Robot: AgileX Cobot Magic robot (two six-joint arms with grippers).
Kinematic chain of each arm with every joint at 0, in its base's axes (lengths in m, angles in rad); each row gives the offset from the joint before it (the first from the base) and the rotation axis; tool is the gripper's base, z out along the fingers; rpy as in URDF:
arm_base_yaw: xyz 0 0 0.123 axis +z
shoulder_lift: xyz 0 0 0 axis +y
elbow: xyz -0.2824 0 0.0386 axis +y
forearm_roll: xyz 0.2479 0 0.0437 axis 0.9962 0 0.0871
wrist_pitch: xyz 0 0 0 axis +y
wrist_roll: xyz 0.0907 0 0.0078 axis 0.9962 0 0.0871
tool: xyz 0 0 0 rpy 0 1.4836 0
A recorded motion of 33 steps. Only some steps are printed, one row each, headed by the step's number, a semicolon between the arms.
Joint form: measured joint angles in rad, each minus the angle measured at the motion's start. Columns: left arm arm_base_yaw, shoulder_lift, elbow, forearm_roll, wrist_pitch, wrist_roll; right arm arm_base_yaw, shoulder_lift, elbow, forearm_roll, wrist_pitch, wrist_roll.
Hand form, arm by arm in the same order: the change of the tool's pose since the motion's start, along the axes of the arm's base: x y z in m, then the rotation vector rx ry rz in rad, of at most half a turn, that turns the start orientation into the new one. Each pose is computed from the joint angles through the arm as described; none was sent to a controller.
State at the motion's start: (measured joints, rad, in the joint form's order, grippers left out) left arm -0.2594 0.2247 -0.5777 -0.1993 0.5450 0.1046; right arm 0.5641 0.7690 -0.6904 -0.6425 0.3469 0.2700
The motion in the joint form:
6: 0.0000 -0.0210 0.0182 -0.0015 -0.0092 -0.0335; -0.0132 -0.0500 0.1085 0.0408 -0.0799 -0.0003
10: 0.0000 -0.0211 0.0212 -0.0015 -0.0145 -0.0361; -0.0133 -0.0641 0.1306 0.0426 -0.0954 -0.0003
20: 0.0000 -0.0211 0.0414 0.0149 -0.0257 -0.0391; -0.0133 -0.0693 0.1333 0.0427 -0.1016 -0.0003
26: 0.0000 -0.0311 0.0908 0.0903 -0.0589 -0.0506; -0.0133 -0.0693 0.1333 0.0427 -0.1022 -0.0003
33: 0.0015 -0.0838 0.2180 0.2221 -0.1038 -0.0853; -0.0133 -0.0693 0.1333 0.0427 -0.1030 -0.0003
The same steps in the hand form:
6: -0.0022 0.0007 -0.0039 -0.0363 0.0010 0.0040; -0.0094 -0.0025 -0.0239 0.0385 0.0165 0.0326
10: -0.0018 0.0006 -0.0044 -0.0397 -0.0002 0.0052; -0.0122 -0.0032 -0.0282 0.0429 0.0137 0.0412
20: 0.0009 0.0009 -0.0097 -0.0266 0.0059 0.0143; -0.0131 -0.0034 -0.0279 0.0470 0.0073 0.0449
26: 0.0055 0.0034 -0.0222 0.0294 -0.0023 0.0493; -0.0131 -0.0034 -0.0278 0.0472 0.0069 0.0452
33: 0.0100 0.0080 -0.0565 0.1233 0.0026 0.1009; -0.0131 -0.0033 -0.0278 0.0476 0.0064 0.0457

